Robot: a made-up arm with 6 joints.
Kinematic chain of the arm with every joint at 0, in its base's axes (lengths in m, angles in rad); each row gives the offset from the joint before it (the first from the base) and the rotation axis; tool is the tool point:
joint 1: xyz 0 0 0.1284 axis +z
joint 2: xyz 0 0.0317 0 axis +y
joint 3: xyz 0 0 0.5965 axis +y
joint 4: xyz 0 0 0.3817 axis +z
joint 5: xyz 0 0 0 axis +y
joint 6: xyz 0 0 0.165 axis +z
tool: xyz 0 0 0
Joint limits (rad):
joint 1: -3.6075..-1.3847
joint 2: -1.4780..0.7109
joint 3: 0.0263..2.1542
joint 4: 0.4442..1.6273
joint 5: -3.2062..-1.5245
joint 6: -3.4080..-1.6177
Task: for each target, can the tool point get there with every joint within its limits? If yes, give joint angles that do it. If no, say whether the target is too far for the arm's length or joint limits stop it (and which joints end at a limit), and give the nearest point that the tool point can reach.
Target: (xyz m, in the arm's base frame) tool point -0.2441 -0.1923 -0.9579
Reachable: no: joint limits stop it (at a limit: joint 2, joint 3, joint 4, joint 5) | nearest point -0.3962 -0.3121 0.2033 | short by 1.177 m
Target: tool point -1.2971 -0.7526 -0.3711
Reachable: no: too far | nearest point -0.6111 -0.3546 0.3089 | short by 1.045 m
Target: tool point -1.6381 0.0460 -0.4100
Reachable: no: too far | nearest point -0.7164 0.0201 0.3212 | short by 1.177 m
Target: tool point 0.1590 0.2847 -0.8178
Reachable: no: joint limits stop it (at a limit: joint 2, joint 3, joint 4) | nearest point 0.4288 0.7678 0.1043 | short by 1.075 m
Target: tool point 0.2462 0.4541 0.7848
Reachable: yes | joints -2.2816 -0.9501 1.0210 1.2858 -2.0383 -3.1308
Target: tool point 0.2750 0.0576 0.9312
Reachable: yes | joints -3.3913 -0.6116 0.9145 1.5218 -1.9086 -2.3033
